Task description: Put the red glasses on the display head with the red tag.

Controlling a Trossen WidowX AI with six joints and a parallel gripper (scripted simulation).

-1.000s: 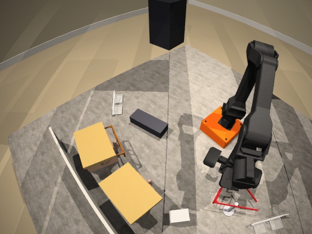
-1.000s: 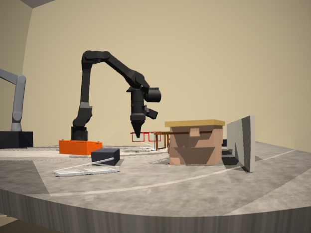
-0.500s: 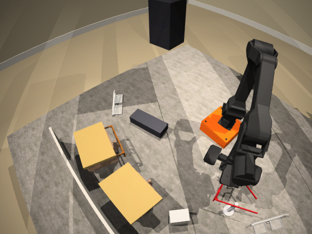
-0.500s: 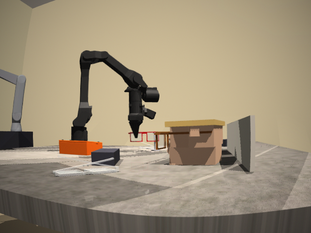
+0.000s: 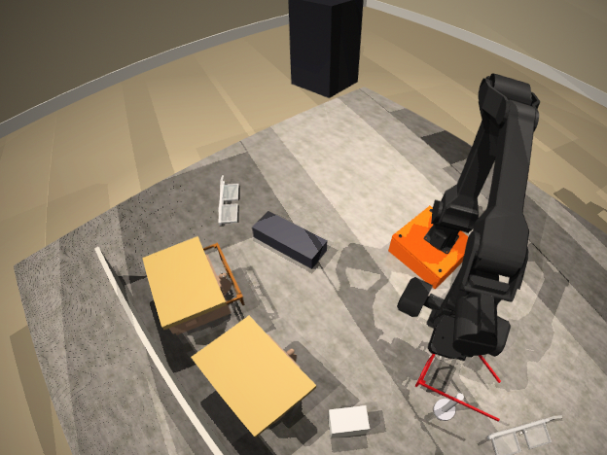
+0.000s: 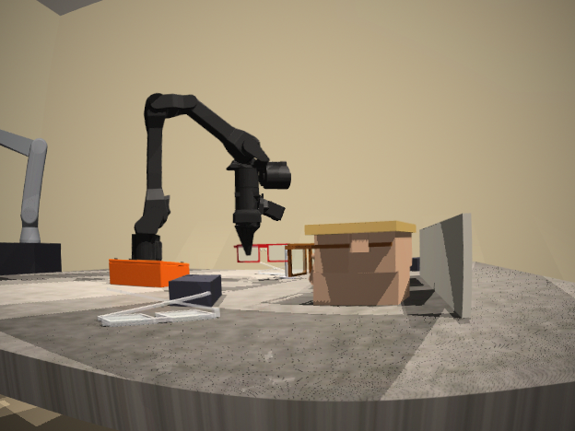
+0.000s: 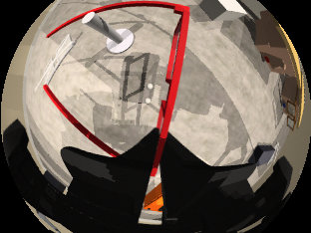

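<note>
The stand lies 90 mm ahead of my gripper tip, 80 mm to the left of it and 40 mm below it. Also, from my gripper tip: small white box: 210 mm ahead, 40 mm to the right, 40 mm below; white wall strip: 360 mm ahead, 330 mm to the right, 10 mm below; display head: 410 mm to the right, 200 mm ahead.
</note>
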